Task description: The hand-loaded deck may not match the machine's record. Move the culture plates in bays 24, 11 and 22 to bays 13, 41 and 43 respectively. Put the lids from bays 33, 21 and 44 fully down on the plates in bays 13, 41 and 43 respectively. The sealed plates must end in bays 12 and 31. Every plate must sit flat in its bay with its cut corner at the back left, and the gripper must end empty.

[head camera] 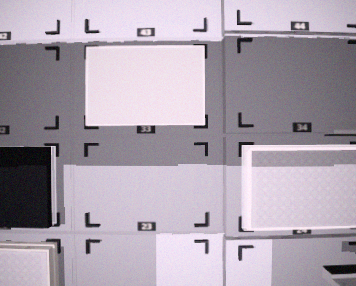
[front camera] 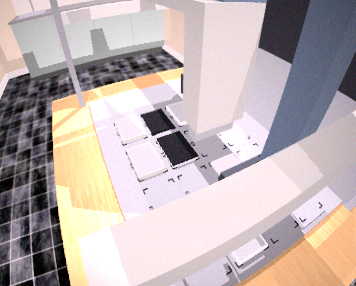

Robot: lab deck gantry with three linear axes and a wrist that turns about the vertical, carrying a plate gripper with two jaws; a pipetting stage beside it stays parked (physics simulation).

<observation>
same spot on bay 23: (head camera: pixel 123 181) = (front camera: pixel 199 180)
</observation>
